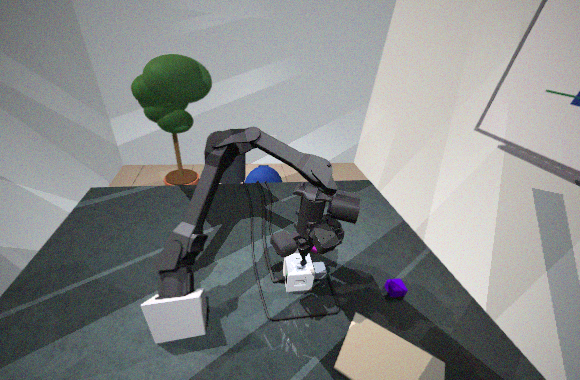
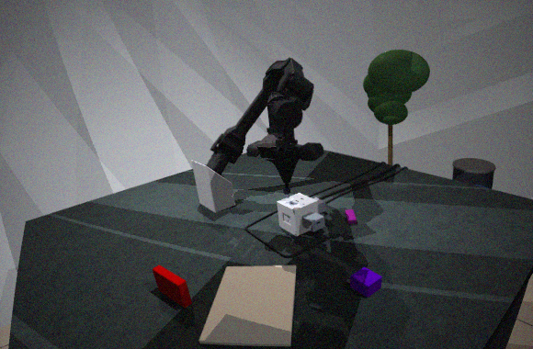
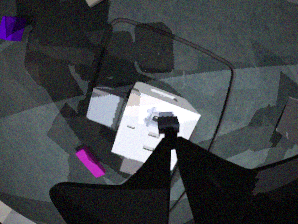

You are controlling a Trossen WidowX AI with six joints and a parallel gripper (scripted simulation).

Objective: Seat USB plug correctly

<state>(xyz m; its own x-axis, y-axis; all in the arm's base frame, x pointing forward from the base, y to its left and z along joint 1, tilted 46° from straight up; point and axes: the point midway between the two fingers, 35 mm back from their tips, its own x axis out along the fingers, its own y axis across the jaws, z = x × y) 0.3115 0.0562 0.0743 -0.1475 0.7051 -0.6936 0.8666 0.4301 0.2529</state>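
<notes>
Right now my gripper tip is 2 cm above the dark USB plug. Round my gripper tip: cream sheet: 22 cm to the right, 20 cm ahead, 13 cm below; purple cube: 30 cm ahead, 12 cm below, 2 cm to the right; magenta block: 16 cm to the left, 13 cm below, 6 cm ahead.
</notes>
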